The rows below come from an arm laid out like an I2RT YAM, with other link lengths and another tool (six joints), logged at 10 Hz.
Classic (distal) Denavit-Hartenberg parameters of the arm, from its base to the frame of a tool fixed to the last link. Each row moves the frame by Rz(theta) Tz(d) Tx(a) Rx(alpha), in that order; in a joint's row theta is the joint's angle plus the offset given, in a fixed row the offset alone. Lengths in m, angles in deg.
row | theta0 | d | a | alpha
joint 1 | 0 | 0.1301 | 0.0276 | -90
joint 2 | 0 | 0 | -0.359 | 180
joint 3 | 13.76 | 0 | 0.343 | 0
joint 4 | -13.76 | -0.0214 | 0.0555 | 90
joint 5 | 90 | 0.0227 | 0 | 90
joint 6 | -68.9 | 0.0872 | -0.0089 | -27.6
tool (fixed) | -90 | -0.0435 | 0 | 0
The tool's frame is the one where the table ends.
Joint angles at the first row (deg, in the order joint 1, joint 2, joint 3, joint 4, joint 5, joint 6):
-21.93, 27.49, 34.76, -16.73, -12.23, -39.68
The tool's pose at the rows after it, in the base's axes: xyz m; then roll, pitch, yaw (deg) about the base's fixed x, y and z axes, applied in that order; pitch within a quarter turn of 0, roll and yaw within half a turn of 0:
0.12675, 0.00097, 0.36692, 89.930, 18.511, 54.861
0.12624, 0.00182, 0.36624, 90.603, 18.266, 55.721
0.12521, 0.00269, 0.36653, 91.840, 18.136, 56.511
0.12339, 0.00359, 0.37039, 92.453, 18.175, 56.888
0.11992, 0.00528, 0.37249, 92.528, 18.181, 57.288
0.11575, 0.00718, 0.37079, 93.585, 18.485, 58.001
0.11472, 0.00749, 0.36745, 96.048, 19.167, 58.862
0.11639, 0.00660, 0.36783, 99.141, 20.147, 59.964
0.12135, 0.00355, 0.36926, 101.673, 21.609, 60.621
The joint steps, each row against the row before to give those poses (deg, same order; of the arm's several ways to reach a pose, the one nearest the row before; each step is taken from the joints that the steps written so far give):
0.00, -0.90, 0.00, -0.07, -0.80, 0.07
0.00, 0.00, 0.00, -0.50, -0.71, 0.28
0.00, 0.13, 0.33, -1.25, -0.46, 0.30
-0.01, 0.11, 0.85, -1.31, -0.20, 0.05
0.01, -0.50, 0.42, -1.00, -0.36, -0.07
-0.01, -0.64, 0.02, -1.75, -0.36, -0.19
-0.01, 0.33, 0.09, -2.25, -0.02, -0.31
0.00, 1.44, 0.92, -2.65, 0.09, -0.55
-0.20, 2.10, 1.05, -1.77, 0.42, -1.09

